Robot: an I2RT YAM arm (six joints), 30 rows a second.
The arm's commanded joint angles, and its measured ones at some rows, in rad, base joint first. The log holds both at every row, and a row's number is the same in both.
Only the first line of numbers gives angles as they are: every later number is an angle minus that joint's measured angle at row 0.
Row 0, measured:
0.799 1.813 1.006 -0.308 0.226 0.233
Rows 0 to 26, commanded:
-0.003 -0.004 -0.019 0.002 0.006 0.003
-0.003 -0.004 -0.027 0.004 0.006 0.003
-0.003 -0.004 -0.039 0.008 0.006 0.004
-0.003 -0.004 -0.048 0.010 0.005 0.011
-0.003 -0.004 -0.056 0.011 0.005 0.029
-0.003 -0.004 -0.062 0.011 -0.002 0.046
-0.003 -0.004 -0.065 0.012 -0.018 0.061
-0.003 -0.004 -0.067 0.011 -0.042 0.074
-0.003 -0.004 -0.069 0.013 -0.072 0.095
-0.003 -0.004 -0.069 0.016 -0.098 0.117
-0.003 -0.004 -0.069 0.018 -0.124 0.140
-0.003 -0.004 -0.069 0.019 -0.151 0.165
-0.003 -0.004 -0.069 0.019 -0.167 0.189
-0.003 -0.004 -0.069 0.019 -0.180 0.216
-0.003 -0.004 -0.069 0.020 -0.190 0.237
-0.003 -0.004 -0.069 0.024 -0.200 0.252
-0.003 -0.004 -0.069 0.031 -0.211 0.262
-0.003 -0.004 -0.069 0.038 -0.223 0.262
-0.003 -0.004 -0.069 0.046 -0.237 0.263
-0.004 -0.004 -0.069 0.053 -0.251 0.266
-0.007 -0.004 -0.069 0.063 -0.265 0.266
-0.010 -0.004 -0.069 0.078 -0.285 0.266
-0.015 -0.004 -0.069 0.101 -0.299 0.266
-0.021 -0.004 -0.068 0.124 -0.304 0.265
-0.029 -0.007 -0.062 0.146 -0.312 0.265
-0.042 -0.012 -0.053 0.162 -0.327 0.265
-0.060 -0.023 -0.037 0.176 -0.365 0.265
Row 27, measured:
-0.027 -0.003 -0.057 0.148 -0.262 0.250
